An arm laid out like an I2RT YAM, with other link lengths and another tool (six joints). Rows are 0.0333 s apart.
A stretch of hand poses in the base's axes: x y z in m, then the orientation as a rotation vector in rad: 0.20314 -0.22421 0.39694 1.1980 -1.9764 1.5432; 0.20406 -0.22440 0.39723 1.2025 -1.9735 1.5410; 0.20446 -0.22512 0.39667 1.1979 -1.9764 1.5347; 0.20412 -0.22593 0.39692 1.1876 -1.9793 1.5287; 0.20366 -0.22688 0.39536 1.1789 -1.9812 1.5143; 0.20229 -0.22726 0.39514 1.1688 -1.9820 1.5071; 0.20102 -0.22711 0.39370 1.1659 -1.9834 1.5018; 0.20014 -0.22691 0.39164 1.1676 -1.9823 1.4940; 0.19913 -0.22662 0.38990 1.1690 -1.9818 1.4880; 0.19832 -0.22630 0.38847 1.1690 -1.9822 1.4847; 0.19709 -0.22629 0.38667 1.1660 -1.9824 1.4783; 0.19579 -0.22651 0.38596 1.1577 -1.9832 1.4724; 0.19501 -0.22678 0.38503 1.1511 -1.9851 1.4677; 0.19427 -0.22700 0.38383 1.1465 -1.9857 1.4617
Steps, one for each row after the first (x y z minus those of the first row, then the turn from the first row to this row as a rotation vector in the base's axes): 0.00092 -0.00019 0.00029 0.0000 0.0036 0.0022; 0.00132 -0.00091 -0.00027 0.0024 0.0055 -0.0034; 0.00098 -0.00172 -0.00002 0.0031 0.0064 -0.0129; 0.00052 -0.00267 -0.00158 0.0060 0.0135 -0.0247; -0.00085 -0.00305 -0.00180 0.0058 0.0164 -0.0347; -0.00212 -0.00290 -0.00324 0.0074 0.0186 -0.0387; -0.00300 -0.00270 -0.00530 0.0095 0.0245 -0.0407; -0.00401 -0.00241 -0.00704 0.0114 0.0288 -0.0421; -0.00482 -0.00209 -0.00847 0.0126 0.0307 -0.0434; -0.00605 -0.00208 -0.01027 0.0139 0.0343 -0.0480; -0.00735 -0.00230 -0.01098 0.0138 0.0365 -0.0562; -0.00813 -0.00257 -0.01191 0.0146 0.0376 -0.0626; -0.00887 -0.00279 -0.01311 0.0155 0.0404 -0.0682
